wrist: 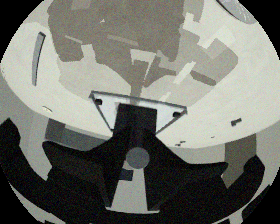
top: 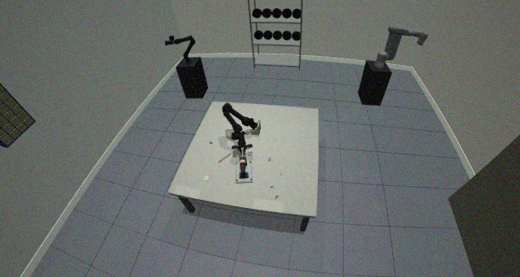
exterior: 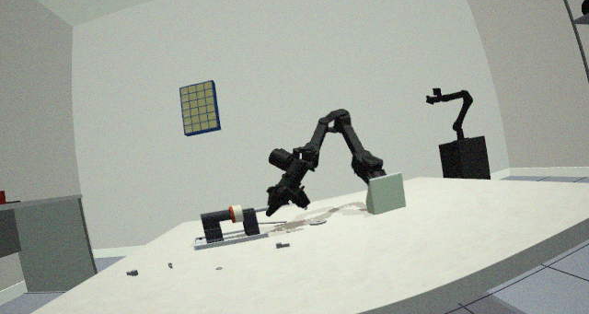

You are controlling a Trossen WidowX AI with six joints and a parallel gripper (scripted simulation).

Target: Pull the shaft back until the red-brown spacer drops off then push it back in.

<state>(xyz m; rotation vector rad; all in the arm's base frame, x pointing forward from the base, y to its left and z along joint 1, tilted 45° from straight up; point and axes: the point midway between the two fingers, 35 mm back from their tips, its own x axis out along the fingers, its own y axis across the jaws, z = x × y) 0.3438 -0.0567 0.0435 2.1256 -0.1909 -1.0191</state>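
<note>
Right now the thin grey shaft is 6 cm ahead of my gripper tip, 3 cm above it and 1 cm to the left of it. From my gripper tip the other things lie so: red-brown spacer (11 cm ahead, 2 cm to the left, 2 cm above).
</note>
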